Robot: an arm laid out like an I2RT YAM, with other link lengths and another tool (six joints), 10 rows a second.
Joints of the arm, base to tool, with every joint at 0 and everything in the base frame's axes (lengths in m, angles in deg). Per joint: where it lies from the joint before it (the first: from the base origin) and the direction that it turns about. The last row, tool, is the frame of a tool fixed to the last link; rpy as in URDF.
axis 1: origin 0 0 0.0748 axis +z
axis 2: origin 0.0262 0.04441 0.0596 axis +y
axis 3: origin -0.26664 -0.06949 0 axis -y
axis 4: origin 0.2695 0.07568 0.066 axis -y
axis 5: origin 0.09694 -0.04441 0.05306 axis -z
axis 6: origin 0.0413 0 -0.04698 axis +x
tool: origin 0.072 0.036 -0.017 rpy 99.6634 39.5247 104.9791
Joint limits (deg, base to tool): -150..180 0..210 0..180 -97..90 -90..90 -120..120
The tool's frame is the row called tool.
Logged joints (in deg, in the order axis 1, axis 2, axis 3, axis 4, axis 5, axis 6), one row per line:
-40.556 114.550 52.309 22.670 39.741 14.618
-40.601 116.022 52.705 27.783 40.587 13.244
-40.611 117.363 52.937 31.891 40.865 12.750
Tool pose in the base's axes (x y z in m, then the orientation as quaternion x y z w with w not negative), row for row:
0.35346 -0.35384 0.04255 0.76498 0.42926 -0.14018 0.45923
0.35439 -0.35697 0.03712 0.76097 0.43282 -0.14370 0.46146
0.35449 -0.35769 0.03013 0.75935 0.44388 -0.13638 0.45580
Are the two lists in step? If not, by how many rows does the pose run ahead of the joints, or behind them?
The pose runs 2 rows ahead of the joints: the pose in row i belongs to the joints in row i + 2.
